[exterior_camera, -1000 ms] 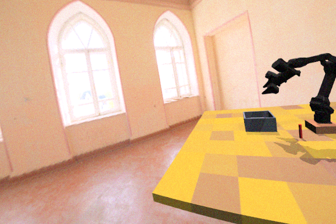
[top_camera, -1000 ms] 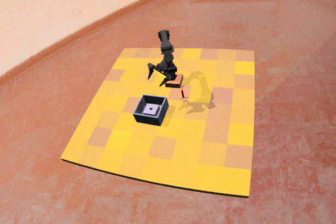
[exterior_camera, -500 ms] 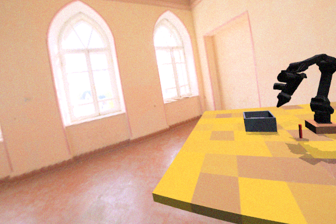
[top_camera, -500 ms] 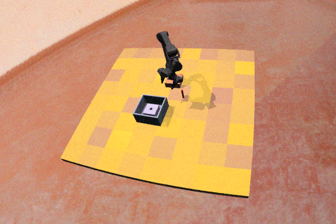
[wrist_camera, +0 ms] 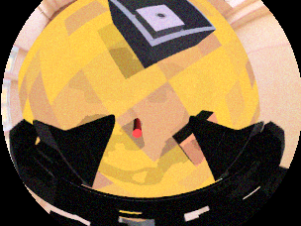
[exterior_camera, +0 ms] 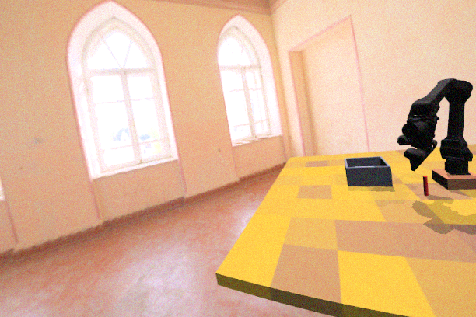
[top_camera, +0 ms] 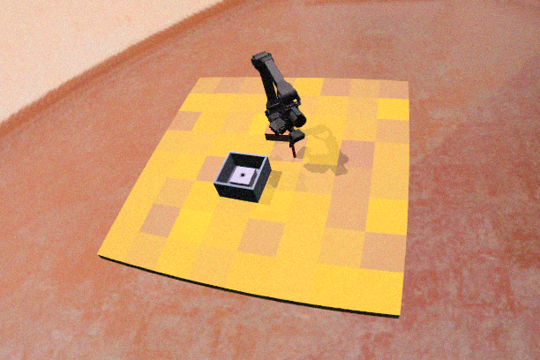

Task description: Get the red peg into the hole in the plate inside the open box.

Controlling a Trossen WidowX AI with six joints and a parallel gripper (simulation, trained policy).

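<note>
The red peg lies 2 cm behind my gripper tip, 3 cm to the left of it and 7 cm below it. Also, from my gripper tip: box (18 cm ahead, 14 cm to the right, 8 cm below); pale plate (18 cm ahead, 14 cm to the right, 7 cm below).
</note>
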